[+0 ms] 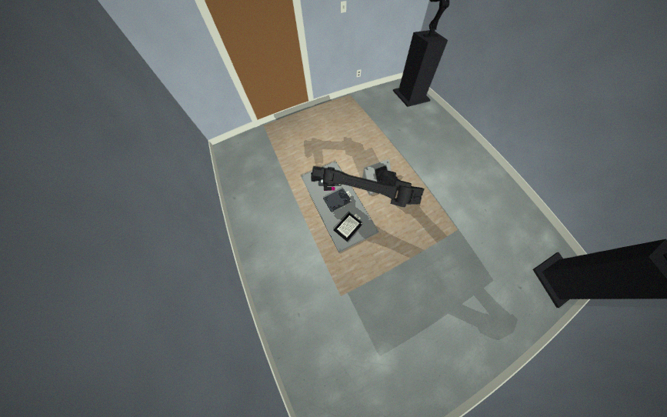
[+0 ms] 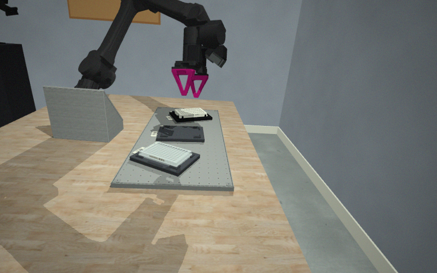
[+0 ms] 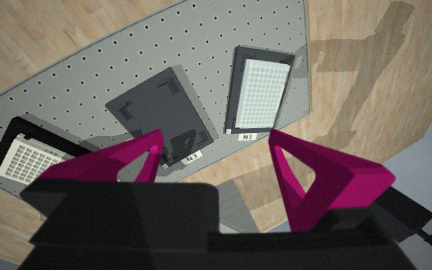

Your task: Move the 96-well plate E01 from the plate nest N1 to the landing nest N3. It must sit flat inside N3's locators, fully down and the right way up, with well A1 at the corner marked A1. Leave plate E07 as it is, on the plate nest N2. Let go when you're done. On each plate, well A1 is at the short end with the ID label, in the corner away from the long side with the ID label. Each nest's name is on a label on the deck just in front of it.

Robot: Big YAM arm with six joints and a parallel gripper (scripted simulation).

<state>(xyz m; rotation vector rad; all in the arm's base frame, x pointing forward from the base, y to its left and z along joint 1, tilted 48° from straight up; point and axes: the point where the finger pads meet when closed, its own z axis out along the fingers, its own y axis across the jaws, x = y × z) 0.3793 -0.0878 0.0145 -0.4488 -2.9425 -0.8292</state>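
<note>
The dark plate nest N1 is 50 mm behind my hand, 120 mm to the right of it and 160 mm below it. Also, from my hand: N1 label (140 mm behind, 90 mm to the right, 170 mm below); then dark nest N3 (40 mm behind, 60 mm to the left, 160 mm below); then N2 label (120 mm behind, 230 mm to the left, 170 mm below).
</note>
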